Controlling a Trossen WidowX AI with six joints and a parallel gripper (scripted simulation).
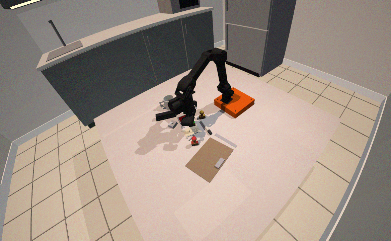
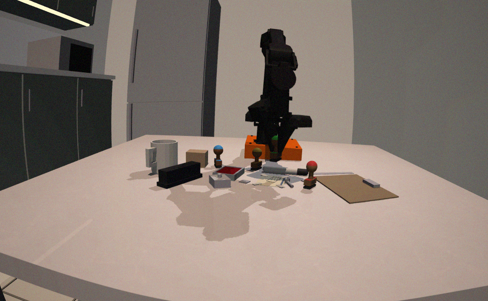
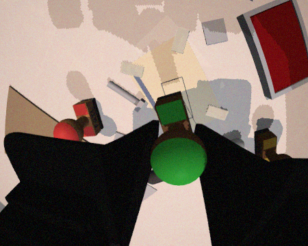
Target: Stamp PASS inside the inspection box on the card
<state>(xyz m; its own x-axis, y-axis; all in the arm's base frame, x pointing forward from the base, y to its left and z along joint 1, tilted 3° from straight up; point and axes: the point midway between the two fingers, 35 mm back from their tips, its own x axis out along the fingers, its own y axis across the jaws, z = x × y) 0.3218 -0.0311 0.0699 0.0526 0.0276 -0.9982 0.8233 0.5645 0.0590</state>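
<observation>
My gripper tip is now 80 mm above the cream card and 10 mm to the left of it. From my gripper tip the other things lie so: green-knobbed stamp (right at my gripper tip); red stamp (80 mm to the left, 70 mm ahead, 50 mm below); marker (70 mm to the left, 60 mm below, 60 mm behind).
</observation>
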